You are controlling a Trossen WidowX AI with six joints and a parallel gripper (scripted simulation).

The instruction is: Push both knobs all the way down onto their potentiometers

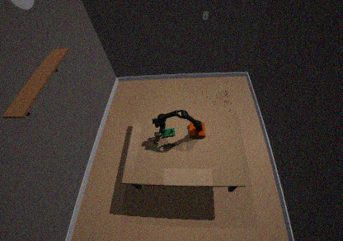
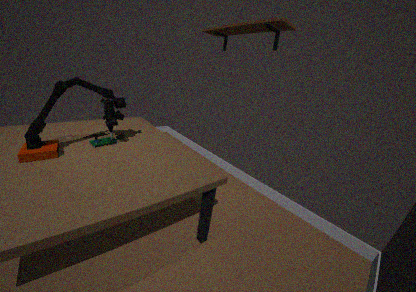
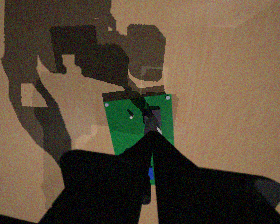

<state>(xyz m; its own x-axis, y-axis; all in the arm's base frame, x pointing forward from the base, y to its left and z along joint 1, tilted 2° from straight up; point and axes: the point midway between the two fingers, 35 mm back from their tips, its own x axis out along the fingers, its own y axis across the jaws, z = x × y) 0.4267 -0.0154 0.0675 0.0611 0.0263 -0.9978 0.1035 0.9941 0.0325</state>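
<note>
Right now my gripper tip is 2 cm above the grey knob.
</note>
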